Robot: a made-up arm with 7 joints. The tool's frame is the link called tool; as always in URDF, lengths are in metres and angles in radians. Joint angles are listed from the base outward.
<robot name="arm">
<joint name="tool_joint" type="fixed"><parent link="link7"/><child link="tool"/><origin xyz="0 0 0" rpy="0 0 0"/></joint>
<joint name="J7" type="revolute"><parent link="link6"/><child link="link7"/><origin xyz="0.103 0 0" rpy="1.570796 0 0"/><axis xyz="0 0 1"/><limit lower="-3.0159" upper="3.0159"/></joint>
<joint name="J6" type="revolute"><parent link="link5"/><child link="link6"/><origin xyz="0 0 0" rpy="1.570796 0 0"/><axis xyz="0 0 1"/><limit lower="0.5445" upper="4.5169"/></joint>
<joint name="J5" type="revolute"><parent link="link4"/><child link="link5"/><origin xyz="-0.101 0.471 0" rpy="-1.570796 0 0"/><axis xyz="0 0 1"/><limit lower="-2.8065" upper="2.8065"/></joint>
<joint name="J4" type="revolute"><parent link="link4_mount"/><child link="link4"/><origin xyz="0.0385 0 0" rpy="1.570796 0 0"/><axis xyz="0 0 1"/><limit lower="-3.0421" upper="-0.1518"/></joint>
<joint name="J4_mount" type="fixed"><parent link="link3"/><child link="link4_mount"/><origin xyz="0.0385 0 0" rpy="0 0 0"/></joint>
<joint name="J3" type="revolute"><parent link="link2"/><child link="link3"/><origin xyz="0 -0.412 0" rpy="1.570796 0 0"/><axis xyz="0 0 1"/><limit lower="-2.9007" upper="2.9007"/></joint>
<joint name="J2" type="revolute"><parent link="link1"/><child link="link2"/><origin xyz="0 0 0" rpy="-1.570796 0 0"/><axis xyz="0 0 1"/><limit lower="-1.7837" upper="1.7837"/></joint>
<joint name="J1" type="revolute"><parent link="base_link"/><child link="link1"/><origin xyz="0 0 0.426" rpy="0 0 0"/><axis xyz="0 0 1"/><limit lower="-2.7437" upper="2.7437"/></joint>
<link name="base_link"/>
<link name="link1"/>
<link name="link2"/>
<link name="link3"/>
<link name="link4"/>
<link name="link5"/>
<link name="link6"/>
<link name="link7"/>
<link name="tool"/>
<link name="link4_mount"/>
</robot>
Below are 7 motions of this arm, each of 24 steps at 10 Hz.
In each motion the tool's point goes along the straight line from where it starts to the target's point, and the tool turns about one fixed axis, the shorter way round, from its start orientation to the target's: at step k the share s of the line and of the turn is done. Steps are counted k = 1, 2, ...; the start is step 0. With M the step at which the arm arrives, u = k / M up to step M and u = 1 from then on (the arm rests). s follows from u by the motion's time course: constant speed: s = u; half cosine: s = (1 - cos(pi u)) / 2; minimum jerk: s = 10 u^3 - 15 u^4 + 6 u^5.
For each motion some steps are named. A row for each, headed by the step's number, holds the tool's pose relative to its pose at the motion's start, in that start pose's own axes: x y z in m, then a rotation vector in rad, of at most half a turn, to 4 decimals.
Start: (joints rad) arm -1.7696 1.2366 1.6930 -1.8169 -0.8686 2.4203 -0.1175
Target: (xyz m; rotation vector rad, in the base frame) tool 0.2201 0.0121 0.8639 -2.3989 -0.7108 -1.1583
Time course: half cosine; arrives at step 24
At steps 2, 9, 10, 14, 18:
2: -0.0021 -0.0095 -0.0035 0.0049 -0.0010 -0.0066
9: -0.0385 -0.1723 -0.0634 0.0892 -0.0175 -0.1203
10: -0.0462 -0.2068 -0.0761 0.1071 -0.0210 -0.1444
14: -0.0785 -0.3513 -0.1292 0.1820 -0.0357 -0.2453
18: -0.1064 -0.4764 -0.1752 0.2468 -0.0484 -0.3327

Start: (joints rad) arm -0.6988 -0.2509 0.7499 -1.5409 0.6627 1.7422 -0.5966
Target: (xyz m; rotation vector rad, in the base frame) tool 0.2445 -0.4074 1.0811 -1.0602 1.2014 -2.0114
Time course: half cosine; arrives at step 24
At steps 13, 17, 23, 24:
13: -0.2504 0.1094 -0.2000 -0.2342 1.0515 0.6393
17: -0.3563 0.1557 -0.2845 -0.3333 1.4963 0.9097
23: -0.4410 0.1927 -0.3522 -0.4126 1.8522 1.1261
24: -0.4429 0.1936 -0.3537 -0.4143 1.8602 1.1309

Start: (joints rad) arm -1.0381 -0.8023 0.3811 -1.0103 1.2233 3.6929 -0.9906
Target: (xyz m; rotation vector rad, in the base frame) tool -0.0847 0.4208 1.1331 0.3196 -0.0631 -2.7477
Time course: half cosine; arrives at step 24
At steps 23, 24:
23: 0.0778 -0.1056 -0.1013 0.1961 0.1123 0.9954
24: 0.0782 -0.1061 -0.1017 0.1969 0.1127 0.9997

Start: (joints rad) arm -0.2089 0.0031 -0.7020 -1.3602 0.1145 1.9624 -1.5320
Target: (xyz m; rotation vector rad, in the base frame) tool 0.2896 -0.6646 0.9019 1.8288 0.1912 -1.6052
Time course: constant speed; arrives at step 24
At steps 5, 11, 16, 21, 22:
5: -0.0413 -0.0020 0.0403 0.0273 -0.3540 -0.0365
11: -0.0908 -0.0043 0.0887 0.0600 -0.7788 -0.0802
16: -0.1321 -0.0063 0.1291 0.0872 -1.1329 -0.1167
21: -0.1733 -0.0082 0.1694 0.1145 -1.4869 -0.1531
22: -0.1816 -0.0086 0.1775 0.1199 -1.5577 -0.1604

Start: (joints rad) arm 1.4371 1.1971 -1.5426 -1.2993 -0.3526 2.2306 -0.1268
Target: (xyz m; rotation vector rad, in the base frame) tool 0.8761 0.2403 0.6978 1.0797 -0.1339 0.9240
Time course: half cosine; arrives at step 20
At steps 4, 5, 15, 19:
4: -0.0092 0.0026 0.0394 -0.0559 -0.0228 0.0534
5: -0.0141 0.0040 0.0605 -0.0857 -0.0350 0.0820
15: -0.0824 0.0230 0.3524 -0.4992 -0.2040 0.4778
19: -0.0959 0.0268 0.4104 -0.5813 -0.2375 0.5563

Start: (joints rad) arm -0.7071 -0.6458 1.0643 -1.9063 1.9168 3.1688 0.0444
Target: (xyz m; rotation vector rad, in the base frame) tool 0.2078 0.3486 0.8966 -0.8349 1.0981 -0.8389
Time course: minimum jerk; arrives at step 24
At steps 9, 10, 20, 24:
9: -0.0292 -0.0070 -0.0304 0.0645 0.0154 0.1577
10: -0.0367 -0.0089 -0.0383 0.0812 0.0194 0.1986
20: -0.1022 -0.0247 -0.1066 0.2259 0.0538 0.5527
24: -0.1060 -0.0256 -0.1105 0.2342 0.0558 0.5731

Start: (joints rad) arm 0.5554 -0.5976 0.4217 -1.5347 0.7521 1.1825 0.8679
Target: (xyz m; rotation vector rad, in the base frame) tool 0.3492 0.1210 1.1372 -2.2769 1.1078 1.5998
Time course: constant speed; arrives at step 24
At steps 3, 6, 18, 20, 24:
3: 0.0261 0.0394 -0.0186 0.0210 -0.0911 0.1652
6: 0.0523 0.0788 -0.0372 0.0420 -0.1822 0.3303
18: 0.1569 0.2363 -0.1117 0.1261 -0.5467 0.9910
20: 0.1743 0.2625 -0.1241 0.1401 -0.6075 1.1011
24: 0.2092 0.3150 -0.1489 0.1681 -0.7290 1.3214

